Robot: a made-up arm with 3 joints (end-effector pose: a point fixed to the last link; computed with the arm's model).
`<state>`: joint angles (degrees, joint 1 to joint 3).
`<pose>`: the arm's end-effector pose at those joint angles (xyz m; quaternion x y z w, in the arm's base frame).
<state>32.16 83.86 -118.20</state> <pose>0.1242 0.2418 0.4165 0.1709 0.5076 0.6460 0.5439</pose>
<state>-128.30 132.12 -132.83</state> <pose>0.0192 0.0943 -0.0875 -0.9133 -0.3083 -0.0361 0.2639</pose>
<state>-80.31 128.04 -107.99</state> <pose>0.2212 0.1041 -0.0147 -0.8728 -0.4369 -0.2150 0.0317</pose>
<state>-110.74 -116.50 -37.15</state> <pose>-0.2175 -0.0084 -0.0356 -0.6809 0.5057 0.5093 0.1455</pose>
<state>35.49 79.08 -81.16</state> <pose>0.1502 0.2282 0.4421 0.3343 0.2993 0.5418 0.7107</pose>
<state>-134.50 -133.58 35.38</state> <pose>-0.2584 0.0151 0.1215 -0.0811 0.2999 0.9155 0.2556</pose>
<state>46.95 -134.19 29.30</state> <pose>0.2600 0.0119 0.2726 -0.9102 -0.2403 -0.1413 0.3062</pose>
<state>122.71 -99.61 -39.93</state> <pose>-0.0299 0.0255 0.5132 -0.1153 -0.4267 -0.7551 0.4842</pose>
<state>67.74 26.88 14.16</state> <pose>0.0326 0.2278 0.4532 0.2075 -0.6375 0.1048 0.7346</pose>
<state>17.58 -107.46 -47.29</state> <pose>0.3148 -0.0024 0.1481 -0.6805 0.1517 -0.4324 0.5718</pose>
